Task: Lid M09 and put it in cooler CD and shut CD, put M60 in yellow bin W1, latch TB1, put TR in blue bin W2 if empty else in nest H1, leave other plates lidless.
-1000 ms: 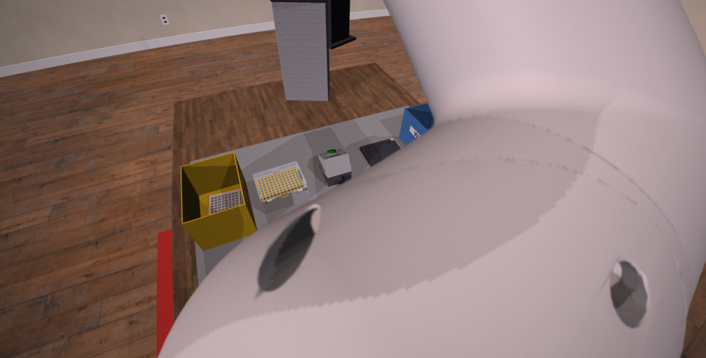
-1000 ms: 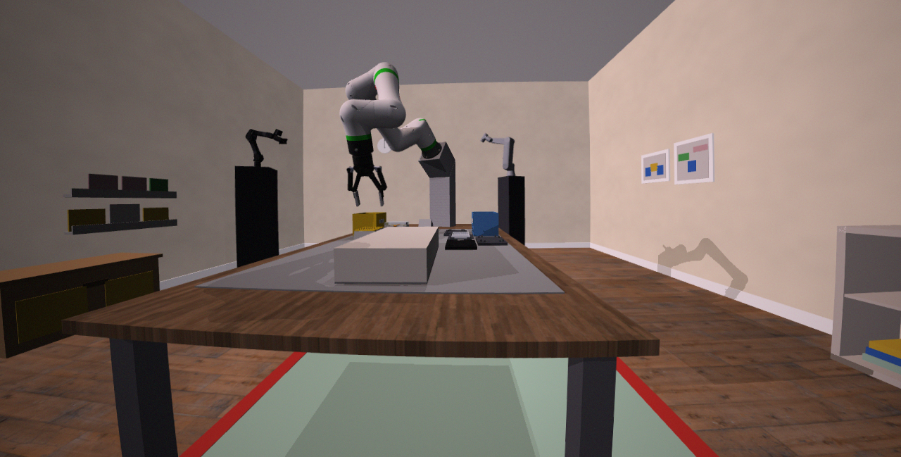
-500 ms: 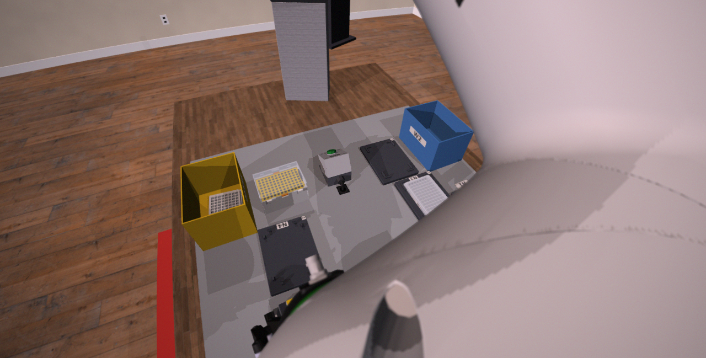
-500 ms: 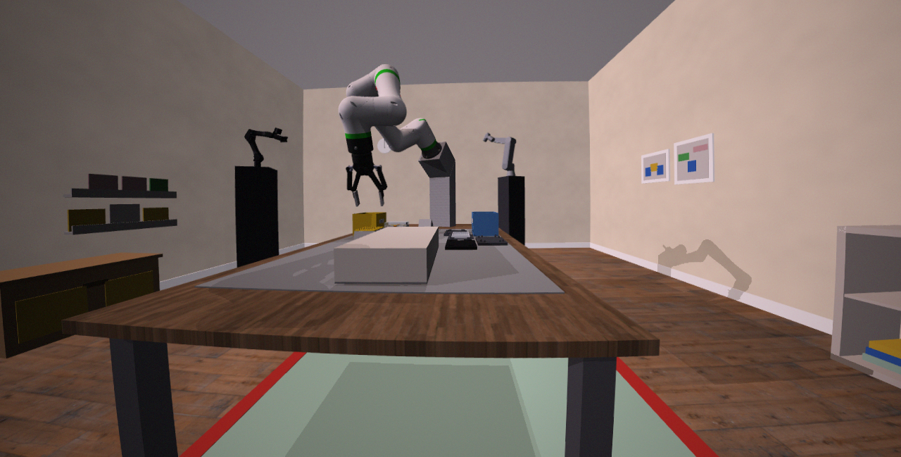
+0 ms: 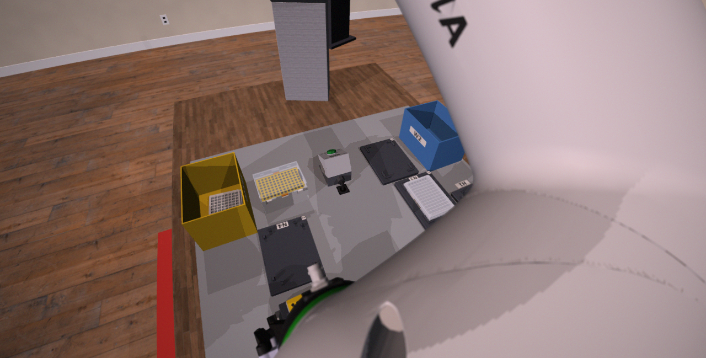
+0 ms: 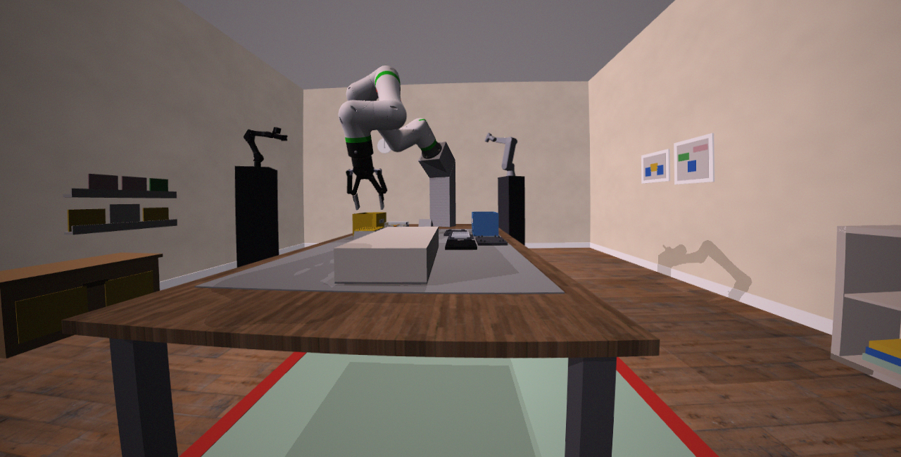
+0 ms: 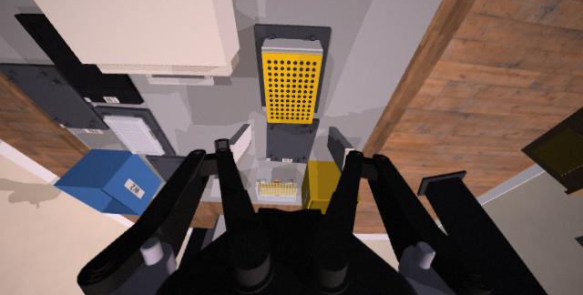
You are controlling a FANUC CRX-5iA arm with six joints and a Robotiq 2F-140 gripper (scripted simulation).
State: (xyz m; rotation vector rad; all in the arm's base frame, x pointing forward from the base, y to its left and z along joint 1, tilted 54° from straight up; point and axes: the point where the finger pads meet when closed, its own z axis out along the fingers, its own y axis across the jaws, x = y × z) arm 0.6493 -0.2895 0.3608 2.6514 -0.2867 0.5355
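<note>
The yellow tip rack TR is 120 mm below my hand and 10 mm behind it. The rest, counted from my hand: nest N4 (170 mm below, 170 mm behind, 70 mm to the left); lid (190 mm ahead, 150 mm below, 130 mm to the left); nest N2 (170 mm below).
</note>
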